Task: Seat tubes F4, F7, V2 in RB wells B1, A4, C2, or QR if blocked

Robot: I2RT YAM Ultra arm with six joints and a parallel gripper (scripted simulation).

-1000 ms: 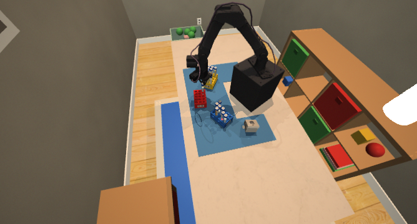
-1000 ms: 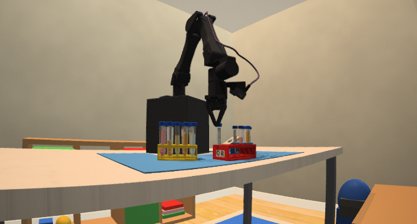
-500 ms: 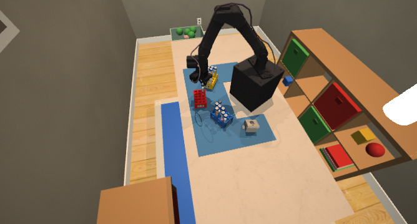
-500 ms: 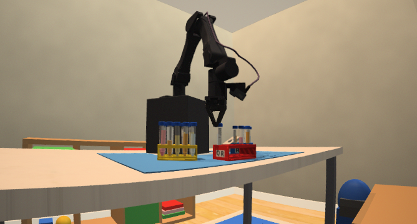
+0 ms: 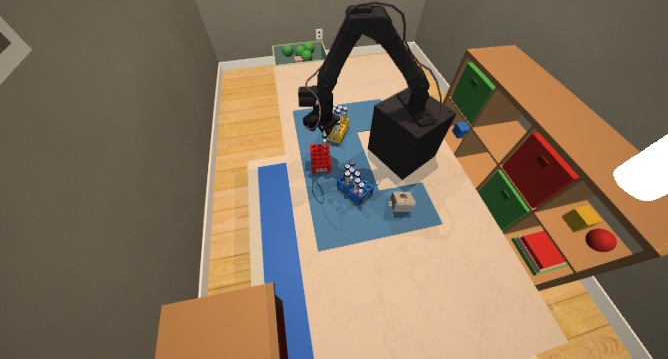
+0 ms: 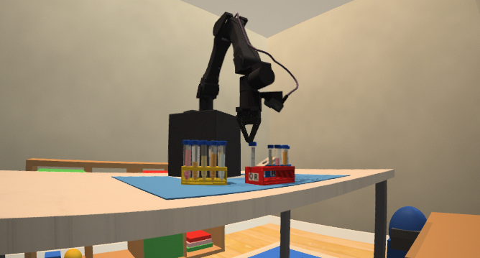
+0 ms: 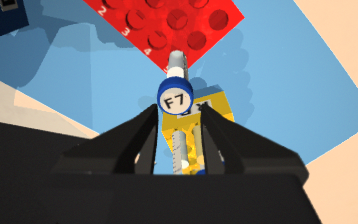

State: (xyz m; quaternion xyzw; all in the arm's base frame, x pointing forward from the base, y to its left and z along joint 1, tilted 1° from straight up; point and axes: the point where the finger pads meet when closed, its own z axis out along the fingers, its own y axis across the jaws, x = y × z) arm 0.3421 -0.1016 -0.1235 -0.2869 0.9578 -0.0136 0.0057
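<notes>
My hand is 210 mm past the done button box, 350 mm to the right of it and 80 mm above it. From my hand the other things lie so: red rack: 40 mm ahead, 50 mm to the left, 100 mm below; tube R8: 30 mm behind, 80 mm to the right, 60 mm below; tube: 70 mm behind, 90 mm to the right, 60 mm below.
</notes>
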